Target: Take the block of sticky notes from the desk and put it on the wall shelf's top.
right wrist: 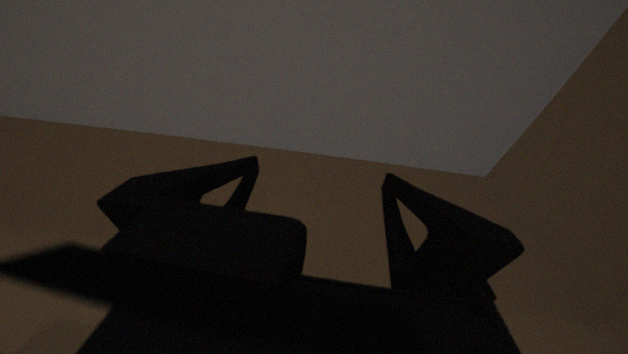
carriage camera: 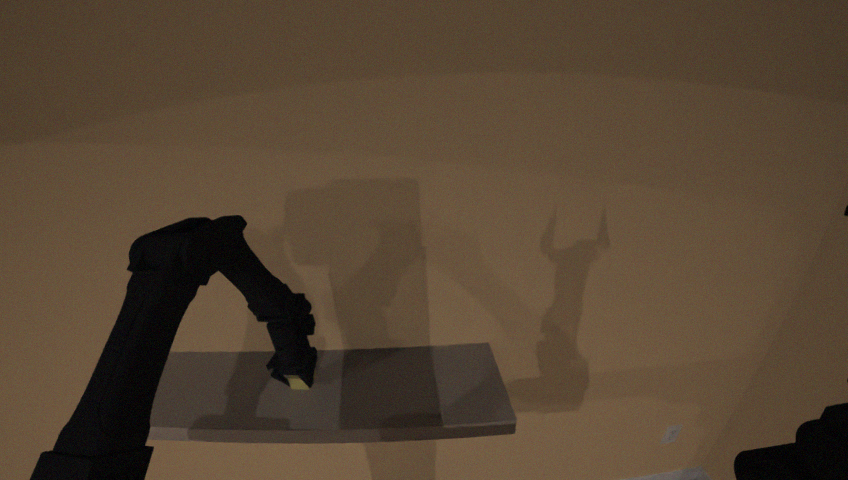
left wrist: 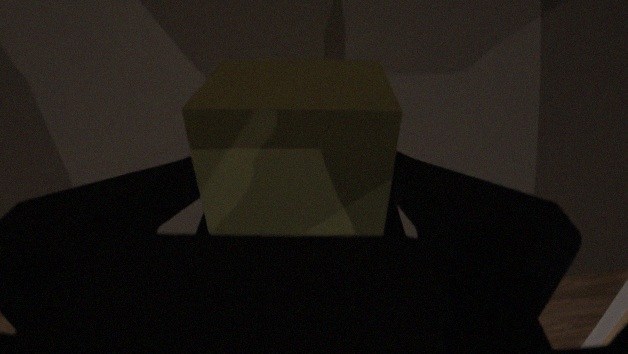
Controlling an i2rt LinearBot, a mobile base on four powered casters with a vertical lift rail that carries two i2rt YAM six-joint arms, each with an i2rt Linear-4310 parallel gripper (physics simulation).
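Places are measured from the left arm's base along level axes (x ahead, y left, z up), in millimetres.
Where they show: left gripper, fingertip midpoint: [carriage camera: 302,385] [left wrist: 302,160]; right gripper, fingertip midpoint: [right wrist: 320,171].
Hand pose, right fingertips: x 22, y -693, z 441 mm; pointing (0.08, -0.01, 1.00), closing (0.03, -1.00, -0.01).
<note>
After its pixels a point has its place.
The yellow block of sticky notes [carriage camera: 298,382] @[x 375, y -7, z -125 mm] [left wrist: 295,170] @[x 408, y -6, z -111 mm] is between the fingers of my left gripper [carriage camera: 291,379] @[x 387, y -5, z -150 mm] [left wrist: 302,160] @[x 387, y -5, z -150 mm], which is shut on it. In the carriage view the block shows in front of the grey top of the wall shelf [carriage camera: 476,392] @[x 382, y -455, z -171 mm], left of the shelf's middle. The shelf's grey surface also fills much of the background in the left wrist view. Whether the block touches the shelf is hard to tell in the dim light. My right gripper [right wrist: 320,171] @[x 22, y -693, z 441 mm] is open and empty, pointing up toward the wall and ceiling. The desk cannot be made out clearly.
The tan wall [carriage camera: 672,267] @[x 588, y -1088, z 53 mm] rises behind the shelf and carries shadows of both arms. A small pale plate [carriage camera: 671,434] @[x 596, y -1371, z -770 mm] is on the wall at the lower right. The right arm [carriage camera: 791,455] @[x 31, y -680, z 143 mm] is at the lower right edge. Wood-brown floor [left wrist: 580,300] @[x -1198, y -1482, z -1171 mm] shows at the left wrist view's lower right.
</note>
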